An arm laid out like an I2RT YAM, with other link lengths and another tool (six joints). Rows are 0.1 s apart.
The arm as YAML. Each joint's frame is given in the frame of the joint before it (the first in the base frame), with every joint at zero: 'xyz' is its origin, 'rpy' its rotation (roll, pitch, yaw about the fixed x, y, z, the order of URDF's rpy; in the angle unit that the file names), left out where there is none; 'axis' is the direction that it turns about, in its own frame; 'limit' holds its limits. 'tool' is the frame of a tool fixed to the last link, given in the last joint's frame.
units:
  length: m
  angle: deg
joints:
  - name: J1
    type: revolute
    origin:
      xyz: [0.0, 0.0, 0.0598]
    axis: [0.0, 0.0, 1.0]
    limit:
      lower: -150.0
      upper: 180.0
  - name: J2
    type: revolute
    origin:
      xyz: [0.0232, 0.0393, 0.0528]
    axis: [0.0, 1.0, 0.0]
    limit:
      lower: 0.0
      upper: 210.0
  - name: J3
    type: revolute
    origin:
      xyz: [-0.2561, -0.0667, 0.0]
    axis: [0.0, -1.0, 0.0]
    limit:
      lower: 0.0
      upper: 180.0
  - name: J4
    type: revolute
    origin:
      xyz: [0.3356, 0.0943, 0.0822]
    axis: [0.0, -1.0, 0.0]
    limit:
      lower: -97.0
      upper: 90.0
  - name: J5
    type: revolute
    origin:
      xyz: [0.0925, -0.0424, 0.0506]
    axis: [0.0, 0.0, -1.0]
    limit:
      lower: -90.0
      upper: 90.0
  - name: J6
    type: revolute
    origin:
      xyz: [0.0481, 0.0, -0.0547]
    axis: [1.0, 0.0, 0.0]
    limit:
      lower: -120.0
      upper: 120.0
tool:
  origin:
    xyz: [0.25, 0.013, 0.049]
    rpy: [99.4, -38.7, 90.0]
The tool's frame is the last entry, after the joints.
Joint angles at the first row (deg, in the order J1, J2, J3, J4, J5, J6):
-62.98 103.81 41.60 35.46 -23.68 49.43
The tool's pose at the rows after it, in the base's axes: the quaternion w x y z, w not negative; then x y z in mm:
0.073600, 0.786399, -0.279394, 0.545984, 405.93, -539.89, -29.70
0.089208, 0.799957, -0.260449, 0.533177, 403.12, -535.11, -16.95
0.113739, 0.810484, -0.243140, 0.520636, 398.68, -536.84, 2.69
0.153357, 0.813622, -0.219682, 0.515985, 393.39, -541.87, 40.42
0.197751, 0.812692, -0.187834, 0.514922, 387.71, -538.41, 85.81
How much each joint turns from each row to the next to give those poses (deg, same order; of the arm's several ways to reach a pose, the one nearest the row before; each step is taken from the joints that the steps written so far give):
0.02 -1.36 -0.43 -1.24 0.59 -1.71
0.00 -4.00 -0.92 -3.89 0.59 -3.71
0.00 -4.04 -0.15 -3.96 1.48 -3.65
0.00 -5.22 -0.35 -2.71 1.97 -3.76
0.09 -6.86 -1.69 -1.92 1.55 -4.20

